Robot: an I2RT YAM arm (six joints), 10 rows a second.
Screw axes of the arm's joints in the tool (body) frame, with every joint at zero. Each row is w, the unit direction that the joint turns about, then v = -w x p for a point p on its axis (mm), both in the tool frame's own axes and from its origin. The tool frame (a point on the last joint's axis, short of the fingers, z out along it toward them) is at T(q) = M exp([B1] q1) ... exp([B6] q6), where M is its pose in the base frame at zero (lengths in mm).
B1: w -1 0 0 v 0.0 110.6 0.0
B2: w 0 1 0 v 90.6 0.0 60.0
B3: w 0 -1 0 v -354.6 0.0 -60.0
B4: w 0 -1 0 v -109.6 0.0 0.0
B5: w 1 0 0 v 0.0 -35.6 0.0
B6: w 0 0 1 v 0.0 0.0 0.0
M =
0 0 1 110.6
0 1 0 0.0
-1 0 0 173.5
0 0 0 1
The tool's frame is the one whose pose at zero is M.
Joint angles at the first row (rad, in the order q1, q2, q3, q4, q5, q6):
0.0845 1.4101 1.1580 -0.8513 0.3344 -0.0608
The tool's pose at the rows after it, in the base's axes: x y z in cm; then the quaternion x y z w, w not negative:
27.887, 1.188, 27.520, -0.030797, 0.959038, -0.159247, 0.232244
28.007, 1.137, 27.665, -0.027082, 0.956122, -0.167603, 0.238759
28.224, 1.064, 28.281, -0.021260, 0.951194, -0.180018, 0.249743
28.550, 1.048, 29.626, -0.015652, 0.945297, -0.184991, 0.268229
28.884, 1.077, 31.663, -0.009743, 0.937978, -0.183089, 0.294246
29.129, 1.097, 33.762, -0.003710, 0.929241, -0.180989, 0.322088
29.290, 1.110, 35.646, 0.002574, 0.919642, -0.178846, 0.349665
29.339, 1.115, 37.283, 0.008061, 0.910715, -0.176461, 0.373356
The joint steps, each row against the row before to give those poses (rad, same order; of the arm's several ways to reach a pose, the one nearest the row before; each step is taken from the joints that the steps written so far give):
0.0000 0.0000 0.0000 0.0042 0.0003 -0.0001
0.0000 -0.0004 0.0019 0.0119 0.0184 0.0004
0.0000 0.0000 0.0183 0.0057 0.0274 0.0001
0.0000 0.0001 0.0442 -0.0046 0.0130 -0.0005
0.0000 -0.0004 0.0680 -0.0130 0.0000 0.0005
0.0000 0.0000 0.0690 -0.0091 0.0000 -0.0005
0.0000 0.0000 0.0599 0.0000 0.0004 0.0001
0.0000 0.0000 0.0519 0.0000 -0.0004 0.0003

